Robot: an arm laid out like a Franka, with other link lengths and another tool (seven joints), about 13 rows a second.
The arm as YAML. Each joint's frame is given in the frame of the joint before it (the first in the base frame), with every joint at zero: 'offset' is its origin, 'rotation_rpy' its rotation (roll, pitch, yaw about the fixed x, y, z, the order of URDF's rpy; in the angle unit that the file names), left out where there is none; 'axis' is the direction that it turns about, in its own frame. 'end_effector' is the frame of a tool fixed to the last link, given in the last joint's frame.
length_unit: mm
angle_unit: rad
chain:
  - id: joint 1
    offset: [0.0, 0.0, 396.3]
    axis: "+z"
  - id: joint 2
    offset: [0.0, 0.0, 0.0]
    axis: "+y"
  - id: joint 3
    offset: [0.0, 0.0, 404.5]
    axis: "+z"
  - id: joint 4
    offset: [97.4, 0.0, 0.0]
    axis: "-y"
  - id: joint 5
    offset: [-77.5, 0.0, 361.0]
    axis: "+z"
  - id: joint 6
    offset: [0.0, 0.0, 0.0]
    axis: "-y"
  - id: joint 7
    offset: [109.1, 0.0, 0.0]
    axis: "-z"
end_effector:
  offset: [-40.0, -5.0, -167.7]
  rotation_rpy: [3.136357, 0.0, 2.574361]
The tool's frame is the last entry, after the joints.
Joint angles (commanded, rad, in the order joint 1, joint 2, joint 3, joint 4, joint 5, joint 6, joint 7), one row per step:
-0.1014, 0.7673, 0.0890, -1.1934, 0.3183, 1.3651, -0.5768
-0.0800, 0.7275, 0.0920, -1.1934, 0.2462, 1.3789, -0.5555
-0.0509, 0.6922, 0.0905, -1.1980, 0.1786, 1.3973, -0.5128
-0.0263, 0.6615, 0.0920, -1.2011, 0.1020, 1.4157, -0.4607
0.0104, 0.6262, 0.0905, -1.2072, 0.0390, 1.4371, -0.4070
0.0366, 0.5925, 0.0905, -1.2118, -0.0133, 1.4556, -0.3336
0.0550, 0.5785, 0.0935, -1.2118, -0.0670, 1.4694, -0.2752
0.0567, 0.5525, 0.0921, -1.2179, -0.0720, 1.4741, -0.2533
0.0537, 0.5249, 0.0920, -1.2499, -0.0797, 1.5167, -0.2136
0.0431, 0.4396, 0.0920, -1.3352, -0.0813, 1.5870, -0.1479
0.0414, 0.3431, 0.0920, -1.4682, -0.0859, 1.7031, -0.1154
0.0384, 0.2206, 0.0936, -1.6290, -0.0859, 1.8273, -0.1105
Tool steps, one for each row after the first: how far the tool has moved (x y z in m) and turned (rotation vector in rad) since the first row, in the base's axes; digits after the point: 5 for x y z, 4 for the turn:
0.00127, 0.00376, 0.02497, -0.0815, -0.0456, 0.0283
0.00154, 0.01212, 0.04644, -0.1710, -0.0837, 0.0385
0.00191, 0.01779, 0.06623, -0.2690, -0.1221, 0.0389
0.00114, 0.03302, 0.08882, -0.3531, -0.1709, 0.0389
-0.00072, 0.04453, 0.11146, -0.4319, -0.2152, 0.0064
-0.00050, 0.05168, 0.12242, -0.5012, -0.2464, -0.0165
-0.00392, 0.05196, 0.13815, -0.5142, -0.2680, -0.0403
-0.00564, 0.05079, 0.14570, -0.5332, -0.2997, -0.0853
-0.02039, 0.04665, 0.17144, -0.5531, -0.3552, -0.1698
-0.03947, 0.04747, 0.18515, -0.5562, -0.4293, -0.2141
-0.06978, 0.04731, 0.20125, -0.5443, -0.5136, -0.2344

